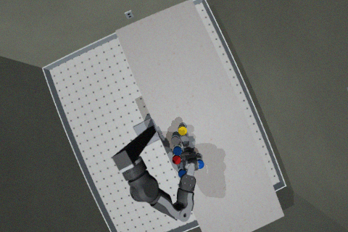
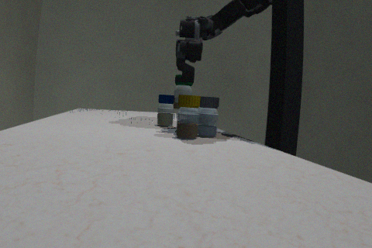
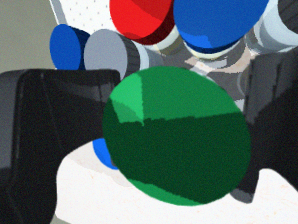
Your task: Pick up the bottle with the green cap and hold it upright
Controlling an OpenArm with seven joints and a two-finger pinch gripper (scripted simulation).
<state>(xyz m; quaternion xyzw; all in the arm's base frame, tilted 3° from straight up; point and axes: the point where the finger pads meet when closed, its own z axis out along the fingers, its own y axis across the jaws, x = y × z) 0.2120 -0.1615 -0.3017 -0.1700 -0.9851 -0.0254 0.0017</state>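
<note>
The blue bottle is 100 mm below my hand, 60 mm behind it and 40 mm to the left of it. Also, from my hand: blue-capped bottle: 100 mm to the right, 100 mm below, 30 mm ahead; then red-capped bottle: 100 mm below, 90 mm behind, 10 mm to the right.
</note>
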